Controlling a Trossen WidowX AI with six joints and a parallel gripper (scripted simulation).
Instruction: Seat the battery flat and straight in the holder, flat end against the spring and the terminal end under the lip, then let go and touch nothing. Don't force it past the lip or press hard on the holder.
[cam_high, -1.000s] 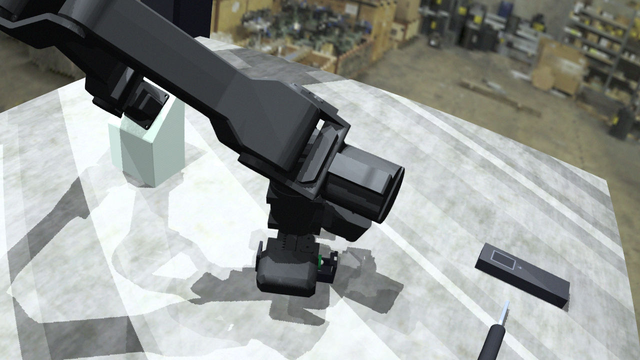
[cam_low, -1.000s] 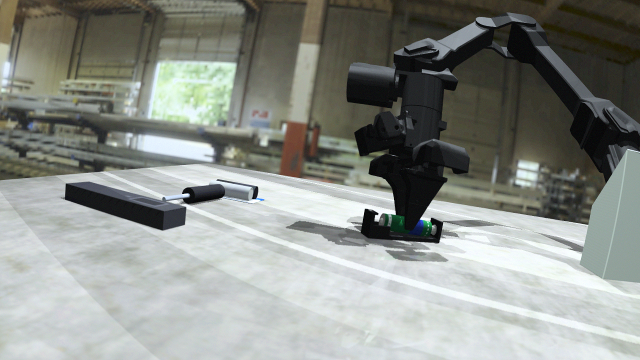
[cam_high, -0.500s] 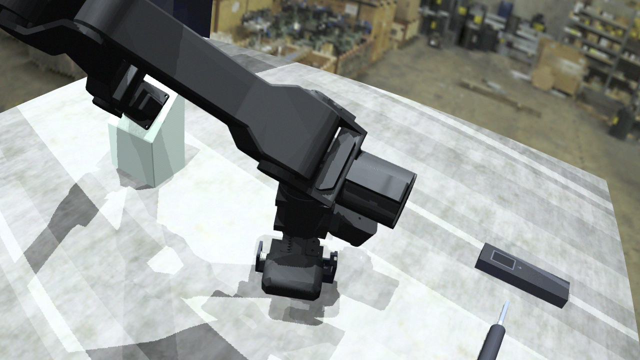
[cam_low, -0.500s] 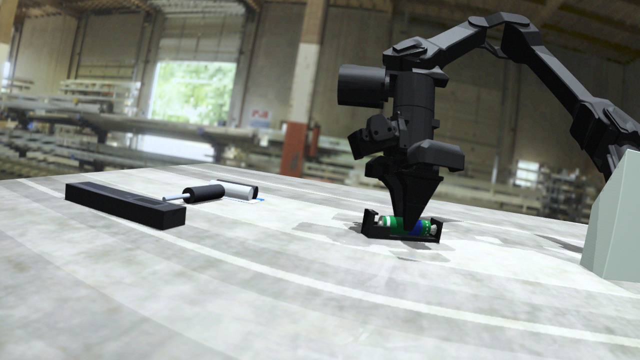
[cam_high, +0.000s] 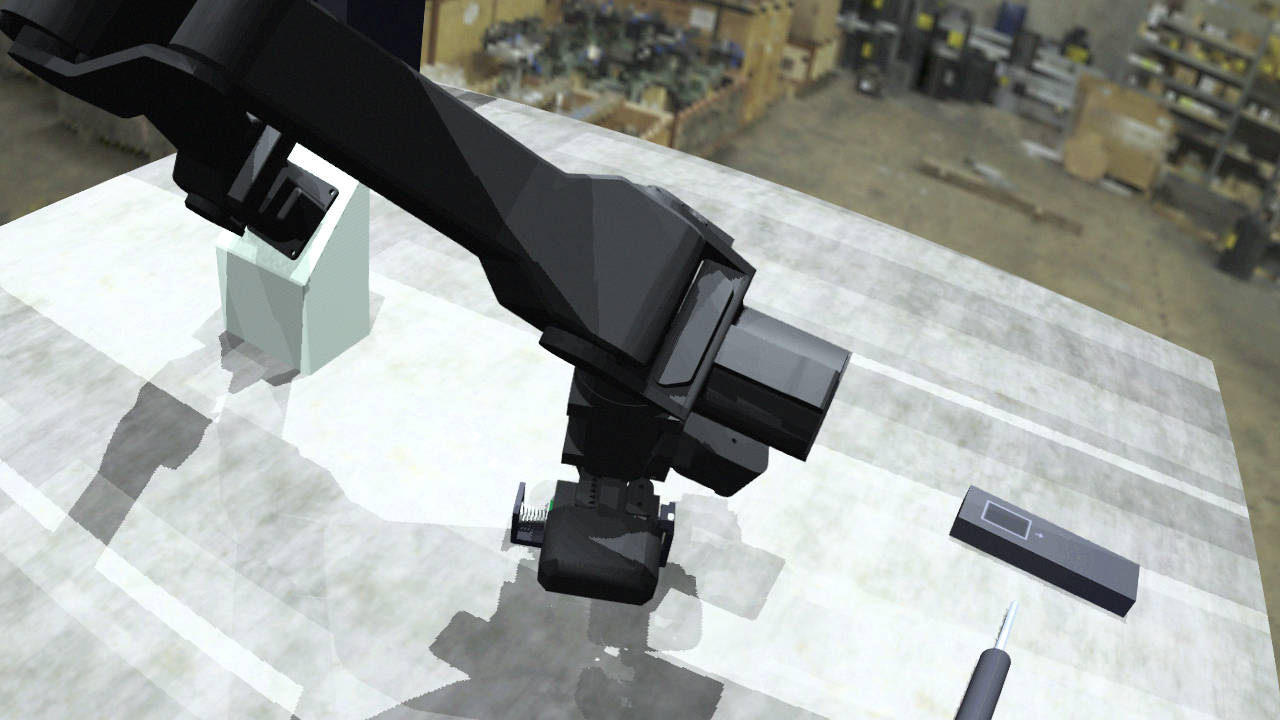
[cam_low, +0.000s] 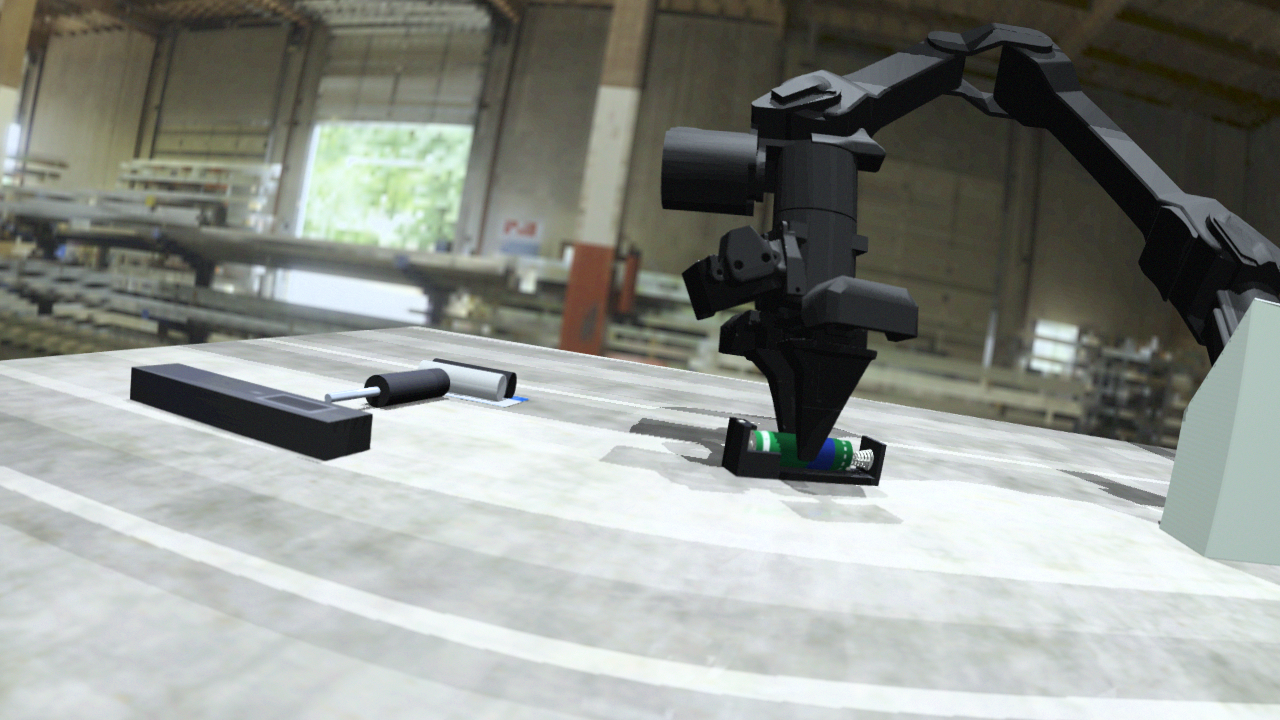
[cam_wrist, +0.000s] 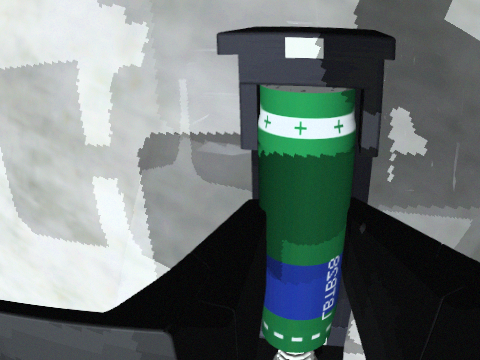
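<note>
My gripper tip is now 1 cm below the battery. The rest, counted from my gripper tip: black-handled tool (27 cm ahead, 5 cm to the left); long black box (29 cm ahead, 19 cm to the left).
</note>
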